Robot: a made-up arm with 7 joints.
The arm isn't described. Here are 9 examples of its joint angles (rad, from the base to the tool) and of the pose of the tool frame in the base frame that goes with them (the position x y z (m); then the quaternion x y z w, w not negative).
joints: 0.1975 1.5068 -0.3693 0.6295 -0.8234 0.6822 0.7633
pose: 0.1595 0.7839 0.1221 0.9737 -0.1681 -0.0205 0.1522
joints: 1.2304 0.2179 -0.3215 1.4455 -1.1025 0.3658 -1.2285
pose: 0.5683 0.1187 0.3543 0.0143 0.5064 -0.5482 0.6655
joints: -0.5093 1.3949 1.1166 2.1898 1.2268 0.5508 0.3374
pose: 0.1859 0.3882 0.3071 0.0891 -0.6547 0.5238 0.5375
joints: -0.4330 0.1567 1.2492 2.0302 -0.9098 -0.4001 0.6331
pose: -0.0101 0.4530 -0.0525 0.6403 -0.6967 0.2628 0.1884
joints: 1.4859 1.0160 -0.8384 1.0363 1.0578 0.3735 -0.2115
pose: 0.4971 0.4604 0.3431 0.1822 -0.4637 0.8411 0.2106
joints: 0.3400 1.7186 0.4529 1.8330 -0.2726 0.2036 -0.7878
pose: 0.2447 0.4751 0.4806 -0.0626 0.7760 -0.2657 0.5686
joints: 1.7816 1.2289 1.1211 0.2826 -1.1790 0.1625 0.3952
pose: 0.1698 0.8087 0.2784 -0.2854 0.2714 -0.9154 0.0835
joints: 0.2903 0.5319 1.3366 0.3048 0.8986 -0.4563 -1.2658
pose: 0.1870 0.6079 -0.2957 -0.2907 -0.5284 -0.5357 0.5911
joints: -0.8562 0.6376 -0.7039 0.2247 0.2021 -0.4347 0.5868
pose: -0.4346 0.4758 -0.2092 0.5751 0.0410 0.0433 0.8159
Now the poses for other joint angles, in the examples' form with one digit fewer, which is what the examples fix.
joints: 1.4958 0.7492 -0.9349 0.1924 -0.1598 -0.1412 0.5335
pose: 0.544 0.551 0.176 0.503 -0.674 0.407 0.356
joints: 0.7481 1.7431 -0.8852 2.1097 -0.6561 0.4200 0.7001
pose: 0.240 0.464 0.187 0.560 -0.781 -0.151 0.232
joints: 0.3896 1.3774 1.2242 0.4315 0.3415 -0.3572 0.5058
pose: 0.067 0.826 0.231 -0.133 0.530 -0.813 0.201
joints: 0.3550 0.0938 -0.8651 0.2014 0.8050 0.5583 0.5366
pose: 0.262 0.095 -0.404 0.497 0.106 0.390 0.768
